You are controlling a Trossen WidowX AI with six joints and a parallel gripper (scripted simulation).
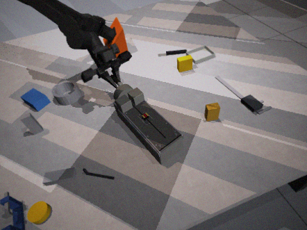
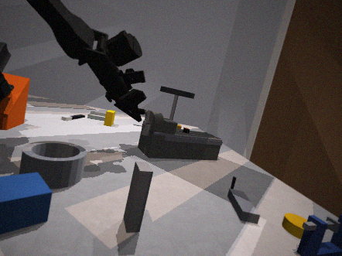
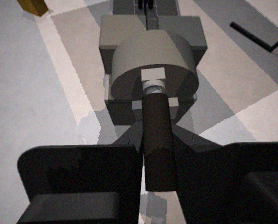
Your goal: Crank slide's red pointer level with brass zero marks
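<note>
My gripper tip is 3 cm below the dark crank handle, 2 cm past it and 1 cm to the left of it. Also, from my gripper tip: black hex key 26 cm ahead, 13 cm to the right, 8 cm below; then blue block 35 cm to the right, 13 cm behind, 7 cm below; then red pointer 15 cm ahead, 6 cm to the left, 1 cm below.
</note>
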